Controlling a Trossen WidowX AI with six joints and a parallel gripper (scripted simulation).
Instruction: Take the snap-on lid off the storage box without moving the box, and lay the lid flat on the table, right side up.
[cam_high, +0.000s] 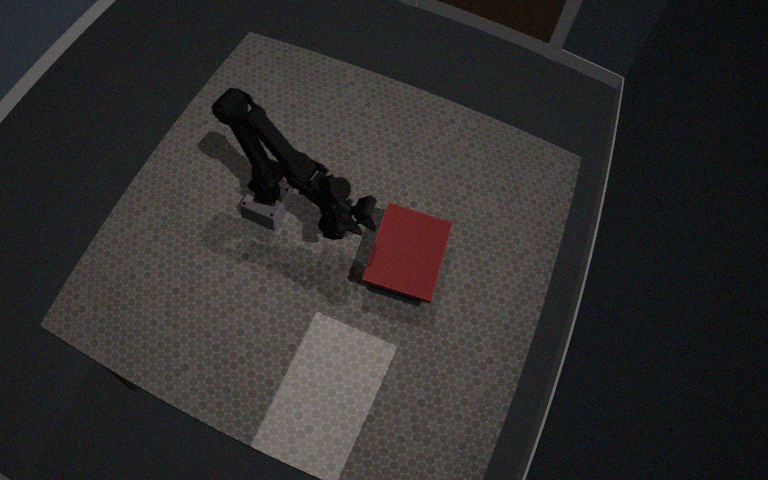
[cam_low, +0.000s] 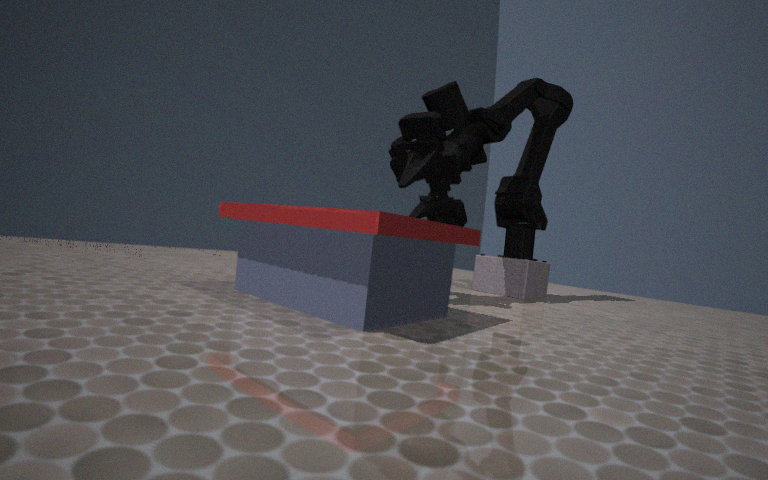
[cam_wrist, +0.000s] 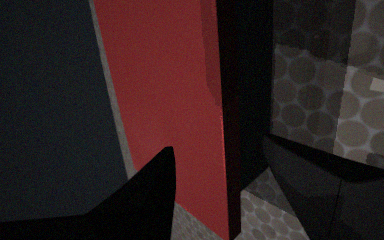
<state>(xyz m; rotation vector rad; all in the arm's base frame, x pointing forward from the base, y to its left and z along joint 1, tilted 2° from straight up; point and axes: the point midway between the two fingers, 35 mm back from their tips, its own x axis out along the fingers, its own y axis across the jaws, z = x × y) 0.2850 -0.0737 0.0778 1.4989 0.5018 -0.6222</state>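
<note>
Right now the flat red lid is 110 mm ahead of my gripper tip, 10 mm to the right of it and 30 mm below it. Also, from my gripper tip: blue-grey storage box (110 mm ahead, 10 mm to the right, 80 mm below).
</note>
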